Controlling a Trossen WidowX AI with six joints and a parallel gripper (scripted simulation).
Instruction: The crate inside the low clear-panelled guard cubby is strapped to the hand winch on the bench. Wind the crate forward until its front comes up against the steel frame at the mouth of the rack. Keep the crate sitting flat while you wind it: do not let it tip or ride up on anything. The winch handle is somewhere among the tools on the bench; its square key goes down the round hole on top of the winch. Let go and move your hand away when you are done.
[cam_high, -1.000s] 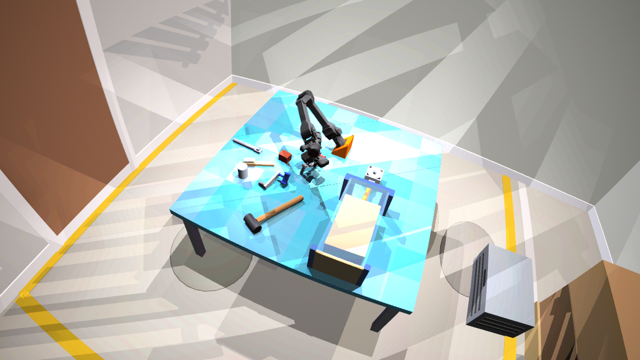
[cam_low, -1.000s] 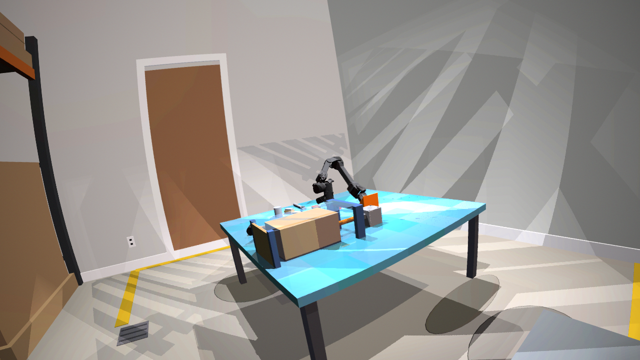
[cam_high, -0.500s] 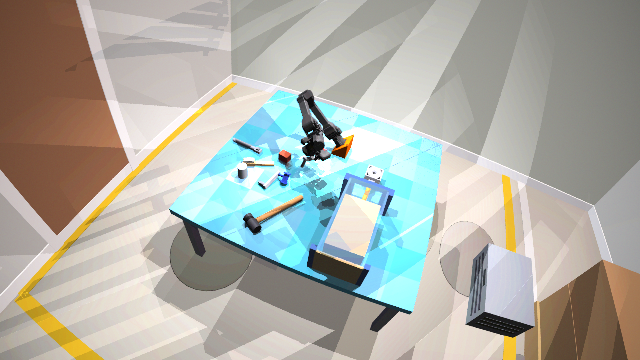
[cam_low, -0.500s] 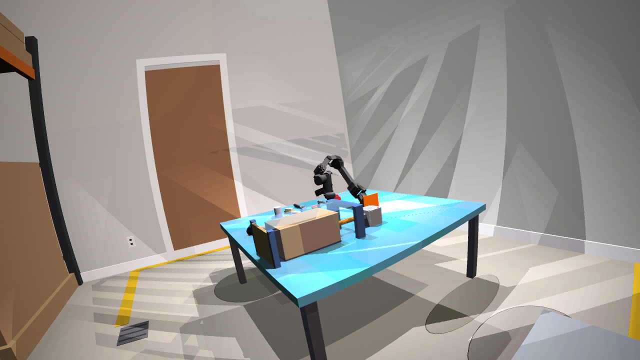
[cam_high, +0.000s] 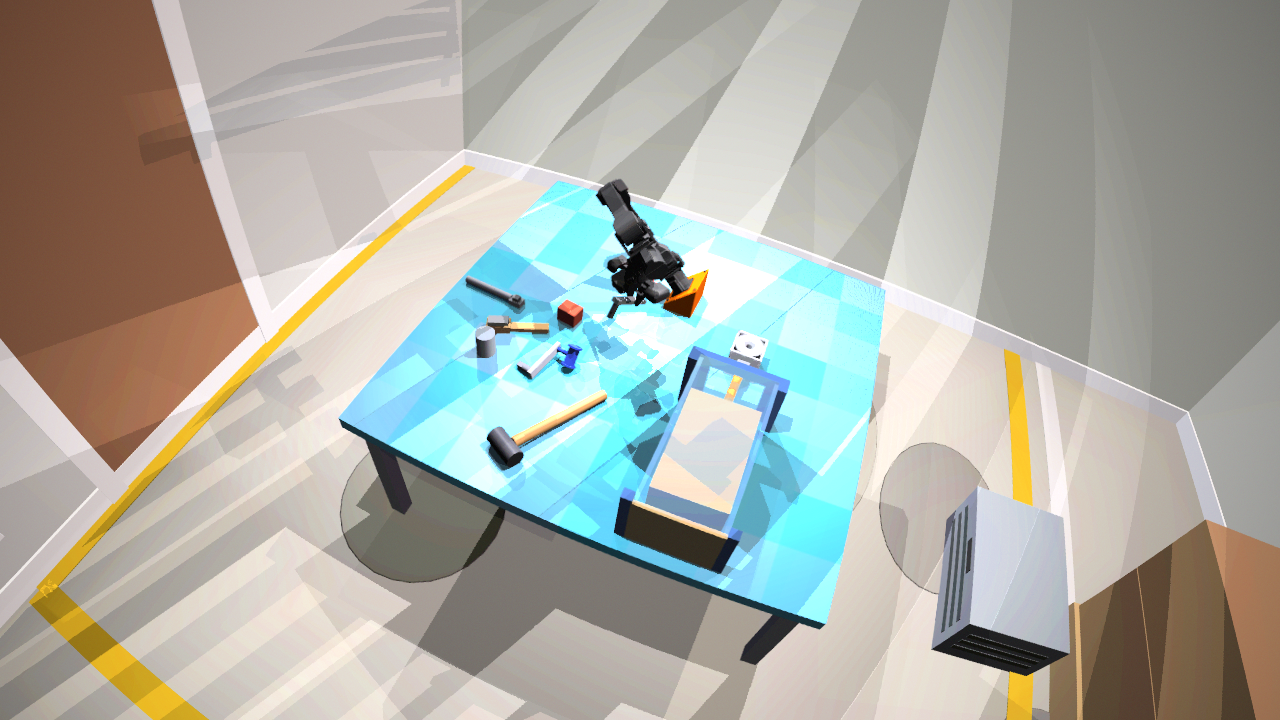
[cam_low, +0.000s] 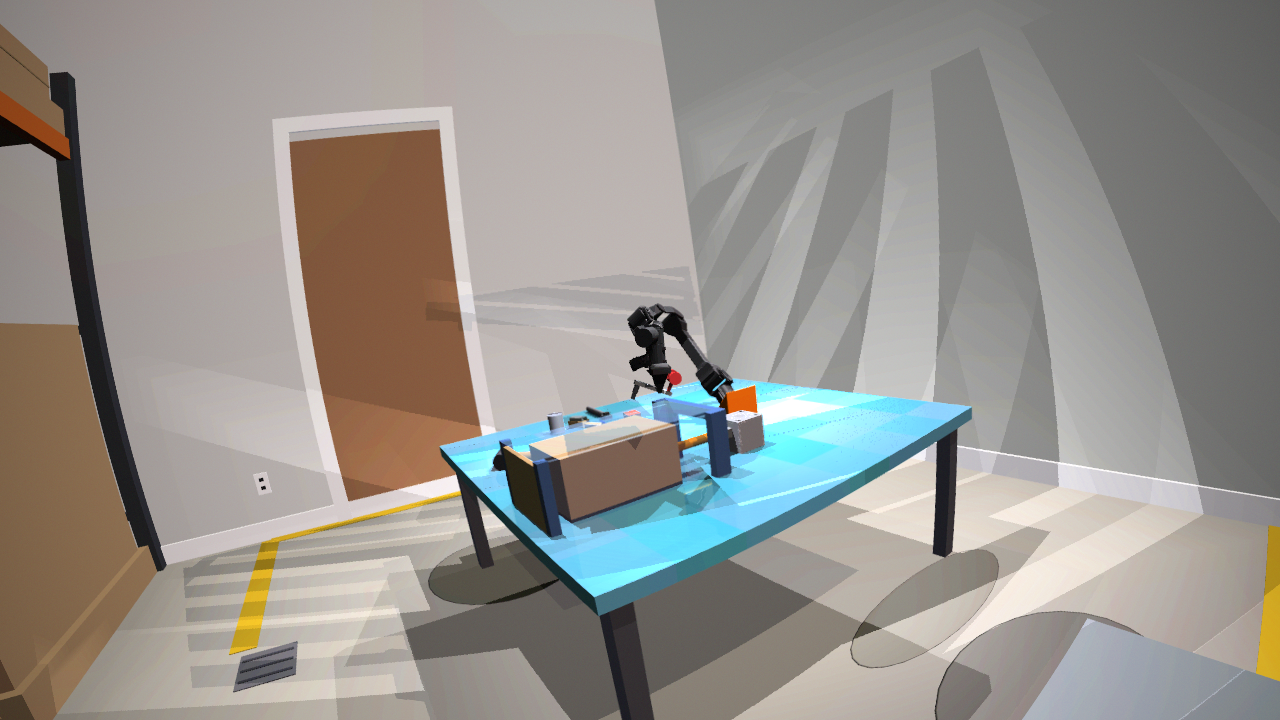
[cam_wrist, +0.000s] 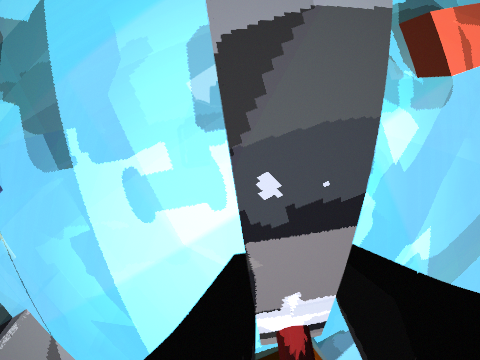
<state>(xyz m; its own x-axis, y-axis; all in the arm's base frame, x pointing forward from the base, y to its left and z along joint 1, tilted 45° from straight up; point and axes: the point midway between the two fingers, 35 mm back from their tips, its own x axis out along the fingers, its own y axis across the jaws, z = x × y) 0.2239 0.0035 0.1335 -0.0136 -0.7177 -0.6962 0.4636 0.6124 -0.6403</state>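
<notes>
The red knob lies 4 cm behind my gripper tip, 3 cm above it and 2 cm to the left of it. From my gripper tip the other things lie so: grey winch: 33 cm to the left, 10 cm below, 4 cm behind; then blue-ended crank: 19 cm ahead, 16 cm to the right, 11 cm below; then winch handle: 2 cm above.
</notes>
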